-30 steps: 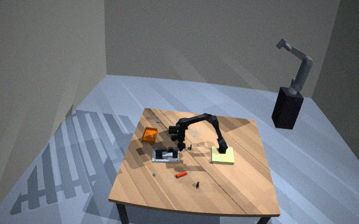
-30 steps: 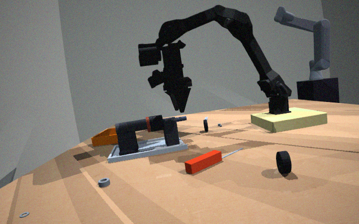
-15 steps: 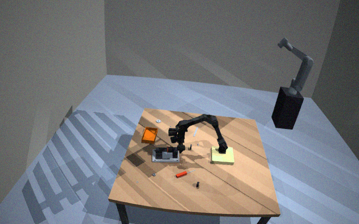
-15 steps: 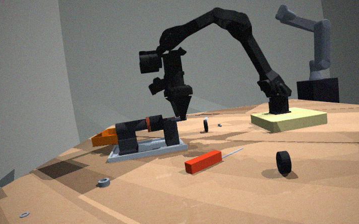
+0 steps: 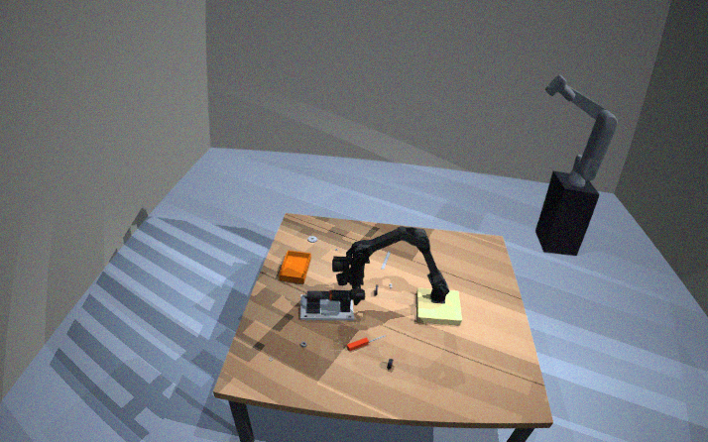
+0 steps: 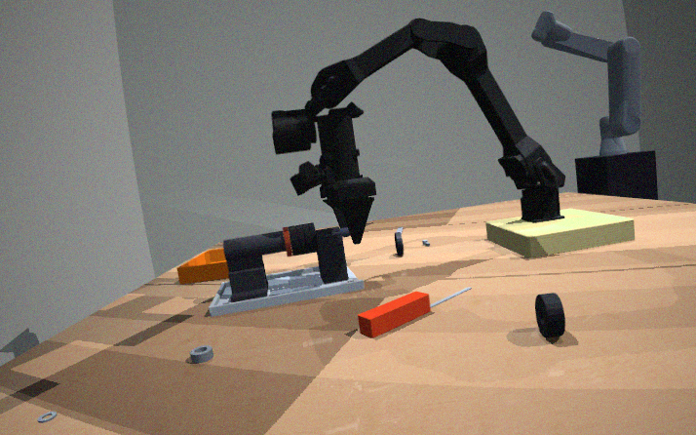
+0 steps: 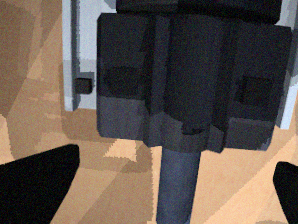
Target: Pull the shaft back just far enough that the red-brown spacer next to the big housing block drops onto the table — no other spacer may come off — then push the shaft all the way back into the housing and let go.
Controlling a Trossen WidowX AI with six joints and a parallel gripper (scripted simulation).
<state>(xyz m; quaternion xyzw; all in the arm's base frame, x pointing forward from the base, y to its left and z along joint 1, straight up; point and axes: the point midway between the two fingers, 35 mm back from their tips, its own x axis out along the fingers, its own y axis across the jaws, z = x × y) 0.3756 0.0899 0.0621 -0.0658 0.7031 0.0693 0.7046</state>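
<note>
The shaft is 8 cm ahead of my gripper tip, 1 cm to the left of it and 2 cm above it. Round my gripper tip: orange tray: 31 cm ahead, 22 cm to the right, 5 cm below; then red-brown spacer: 10 cm ahead, 2 cm to the left, 1 cm above; then dark spacer: 8 cm ahead, 2 cm to the left, 1 cm above.
</note>
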